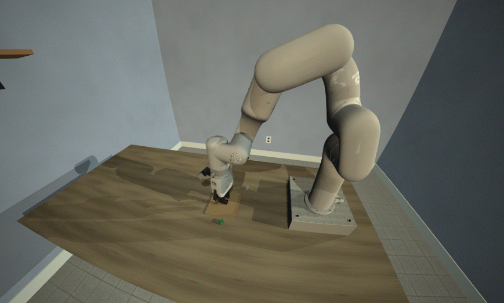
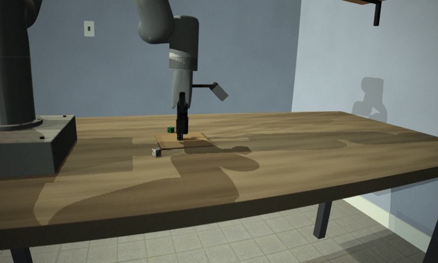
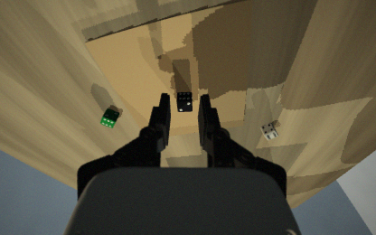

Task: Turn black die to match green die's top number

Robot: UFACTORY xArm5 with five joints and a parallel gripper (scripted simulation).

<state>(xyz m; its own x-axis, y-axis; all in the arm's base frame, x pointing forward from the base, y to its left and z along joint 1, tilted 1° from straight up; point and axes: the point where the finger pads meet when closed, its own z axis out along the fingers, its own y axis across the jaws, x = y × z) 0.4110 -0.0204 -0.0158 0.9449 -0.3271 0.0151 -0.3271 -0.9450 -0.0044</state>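
Right now the black die is 3 cm below my hand and 1 cm behind it. The rest, counted from my hand: green die (10 cm to the left, 4 cm below, 1 cm behind); white die (10 cm to the right, 9 cm behind, 4 cm below); tan mat (4 cm below).
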